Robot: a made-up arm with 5 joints.
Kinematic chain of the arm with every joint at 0, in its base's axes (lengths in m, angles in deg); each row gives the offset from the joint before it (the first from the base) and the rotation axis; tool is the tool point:
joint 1: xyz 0 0 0.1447 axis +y
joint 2: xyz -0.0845 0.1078 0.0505 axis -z
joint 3: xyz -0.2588 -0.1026 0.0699 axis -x
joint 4: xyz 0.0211 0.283 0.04 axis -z
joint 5: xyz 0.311 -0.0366 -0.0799 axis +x
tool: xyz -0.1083 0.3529 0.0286
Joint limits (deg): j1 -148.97..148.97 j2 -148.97..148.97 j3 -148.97..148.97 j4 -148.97..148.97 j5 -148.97..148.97
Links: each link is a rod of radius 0.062 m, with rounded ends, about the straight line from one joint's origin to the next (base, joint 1, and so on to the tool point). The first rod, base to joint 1, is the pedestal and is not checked.
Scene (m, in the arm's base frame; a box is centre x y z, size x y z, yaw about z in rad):
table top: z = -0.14
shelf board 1: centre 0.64 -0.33 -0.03 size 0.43 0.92 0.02 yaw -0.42
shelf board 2: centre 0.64 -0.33 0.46 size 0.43 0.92 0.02 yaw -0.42
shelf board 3: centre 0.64 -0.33 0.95 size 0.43 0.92 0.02 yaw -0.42
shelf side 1: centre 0.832 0.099 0.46 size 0.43 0.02 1 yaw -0.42
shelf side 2: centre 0.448 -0.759 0.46 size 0.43 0.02 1 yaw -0.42
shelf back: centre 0.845 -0.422 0.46 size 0.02 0.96 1 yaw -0.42
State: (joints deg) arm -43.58 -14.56 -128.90 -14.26 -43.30
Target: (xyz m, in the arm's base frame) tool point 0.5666 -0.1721 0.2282
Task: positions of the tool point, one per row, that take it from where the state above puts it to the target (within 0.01 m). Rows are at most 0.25 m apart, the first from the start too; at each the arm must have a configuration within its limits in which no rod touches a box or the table.
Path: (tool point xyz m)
1: -0.3776 -0.2061 0.7078
2: -0.1411 -0.2165 0.7417
3: 0.0785 -0.1954 0.6834
4: 0.2367 -0.1507 0.5515
5: 0.3060 -0.0955 0.3846
6: 0.2850 -0.0464 0.2282
7: 0.3678 -0.0669 0.2352
8: 0.4435 -0.0954 0.2378
9: 0.5103 -0.1310 0.2355
10: 0.5666 -0.1720 0.2282

